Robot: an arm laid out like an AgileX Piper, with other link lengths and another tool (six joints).
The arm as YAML. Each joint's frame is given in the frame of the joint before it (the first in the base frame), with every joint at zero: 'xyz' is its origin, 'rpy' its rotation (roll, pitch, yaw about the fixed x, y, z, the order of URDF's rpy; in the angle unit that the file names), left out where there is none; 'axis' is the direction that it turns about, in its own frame. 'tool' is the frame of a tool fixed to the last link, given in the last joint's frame.
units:
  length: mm
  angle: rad
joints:
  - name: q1
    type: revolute
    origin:
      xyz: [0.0, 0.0, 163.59]
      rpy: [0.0, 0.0, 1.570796]
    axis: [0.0, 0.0, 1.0]
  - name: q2
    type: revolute
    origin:
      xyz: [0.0, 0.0, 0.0]
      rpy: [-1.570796, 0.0, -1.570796]
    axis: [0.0, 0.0, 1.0]
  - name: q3
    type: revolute
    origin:
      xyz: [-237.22, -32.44, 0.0]
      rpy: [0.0, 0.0, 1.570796]
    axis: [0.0, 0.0, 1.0]
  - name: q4
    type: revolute
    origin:
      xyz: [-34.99, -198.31, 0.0]
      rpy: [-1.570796, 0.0, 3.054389]
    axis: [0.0, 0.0, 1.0]
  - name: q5
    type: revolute
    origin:
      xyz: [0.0, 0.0, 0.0]
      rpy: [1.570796, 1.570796, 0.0]
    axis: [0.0, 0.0, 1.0]
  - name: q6
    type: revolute
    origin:
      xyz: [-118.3, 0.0, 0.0]
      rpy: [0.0, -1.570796, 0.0]
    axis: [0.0, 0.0, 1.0]
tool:
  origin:
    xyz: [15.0, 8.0, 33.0]
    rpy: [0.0, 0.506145, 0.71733]
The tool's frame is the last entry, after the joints.
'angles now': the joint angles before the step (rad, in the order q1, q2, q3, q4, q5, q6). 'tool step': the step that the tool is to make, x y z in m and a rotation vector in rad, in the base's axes. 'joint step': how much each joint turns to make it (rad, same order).
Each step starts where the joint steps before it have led.
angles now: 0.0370, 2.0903, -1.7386, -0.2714, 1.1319, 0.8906
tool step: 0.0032, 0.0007, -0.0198, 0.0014, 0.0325, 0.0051
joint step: 0.0000, 0.0530, -0.0003, 0.0010, -0.0210, 0.0000
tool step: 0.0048, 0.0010, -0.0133, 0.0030, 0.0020, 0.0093
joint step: 0.0000, 0.0372, -0.0002, -0.0001, -0.0364, 0.0000
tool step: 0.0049, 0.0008, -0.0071, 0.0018, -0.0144, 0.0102
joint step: 0.0001, 0.0214, 0.0000, -0.0025, -0.0372, 0.0001
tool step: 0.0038, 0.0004, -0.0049, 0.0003, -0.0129, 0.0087
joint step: -0.0002, 0.0152, 0.0000, -0.0033, -0.0292, -0.0004
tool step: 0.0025, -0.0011, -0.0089, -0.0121, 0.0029, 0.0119
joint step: 0.0000, 0.0249, 0.0006, -0.0158, -0.0229, 0.0002
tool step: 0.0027, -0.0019, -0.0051, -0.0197, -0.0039, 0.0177
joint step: 0.0001, 0.0163, -0.0004, -0.0241, -0.0206, -0.0022
